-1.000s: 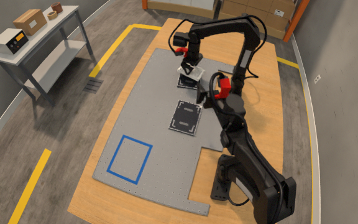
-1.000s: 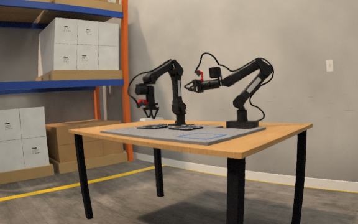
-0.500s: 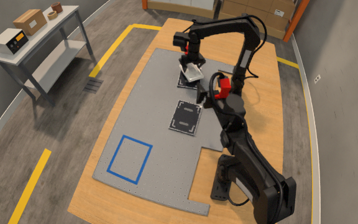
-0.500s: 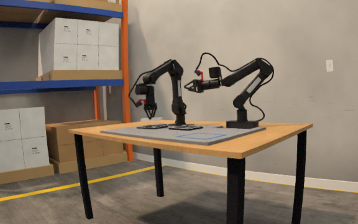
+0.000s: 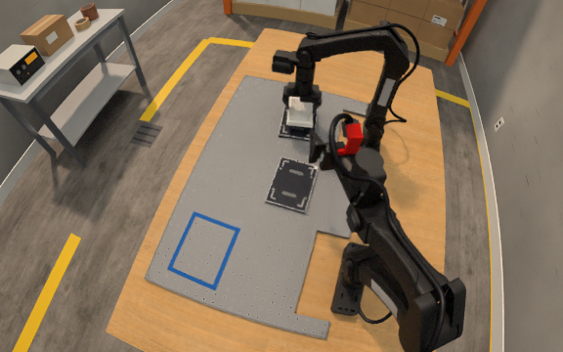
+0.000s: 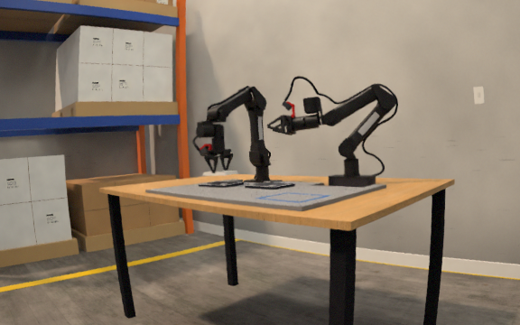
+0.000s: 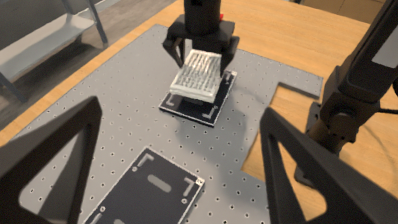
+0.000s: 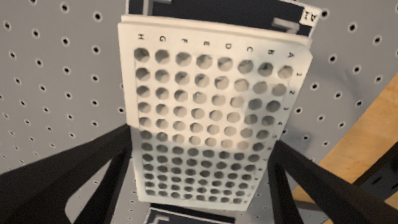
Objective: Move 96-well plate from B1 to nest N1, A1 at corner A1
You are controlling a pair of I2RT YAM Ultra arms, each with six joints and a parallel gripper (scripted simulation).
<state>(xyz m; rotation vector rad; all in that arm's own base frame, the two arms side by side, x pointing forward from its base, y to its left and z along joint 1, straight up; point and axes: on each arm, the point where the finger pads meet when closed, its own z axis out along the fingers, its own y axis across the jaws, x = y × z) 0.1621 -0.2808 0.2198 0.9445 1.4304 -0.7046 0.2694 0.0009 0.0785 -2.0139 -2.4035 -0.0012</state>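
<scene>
My right gripper is now 6 cm above the black plate nest. Round my right hand: white 96-well plate: 1 cm below.
</scene>
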